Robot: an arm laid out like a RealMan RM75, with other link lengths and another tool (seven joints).
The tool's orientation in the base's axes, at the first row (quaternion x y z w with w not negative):
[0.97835, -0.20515, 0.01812, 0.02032]
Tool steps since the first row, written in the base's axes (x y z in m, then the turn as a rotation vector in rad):
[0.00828, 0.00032, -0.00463, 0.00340, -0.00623, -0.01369]
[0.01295, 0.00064, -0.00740, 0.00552, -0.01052, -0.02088]
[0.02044, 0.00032, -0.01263, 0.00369, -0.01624, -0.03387]
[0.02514, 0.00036, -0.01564, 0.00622, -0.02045, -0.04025]
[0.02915, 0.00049, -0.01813, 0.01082, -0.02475, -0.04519]
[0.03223, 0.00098, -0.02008, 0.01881, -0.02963, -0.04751]
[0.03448, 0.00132, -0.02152, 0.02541, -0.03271, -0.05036]
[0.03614, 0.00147, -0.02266, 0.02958, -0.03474, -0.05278]
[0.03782, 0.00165, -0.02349, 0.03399, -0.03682, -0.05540]
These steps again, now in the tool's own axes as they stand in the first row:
[0.00725, -0.00377, 0.00483, 0.00501, 0.00389, 0.01406]
[0.01127, -0.00603, 0.00771, 0.00835, 0.00673, 0.02150]
[0.01802, -0.00892, 0.01315, 0.00840, 0.01228, 0.03469]
[0.02218, -0.01095, 0.01628, 0.01212, 0.01491, 0.04132]
[0.02569, -0.01276, 0.01887, 0.01784, 0.01683, 0.04658]
[0.02822, -0.01451, 0.02088, 0.02701, 0.01801, 0.04935]
[0.03008, -0.01577, 0.02236, 0.03416, 0.01808, 0.05252]
[0.03149, -0.01661, 0.02354, 0.03868, 0.01819, 0.05514]
[0.03292, -0.01748, 0.02440, 0.04343, 0.01823, 0.05798]

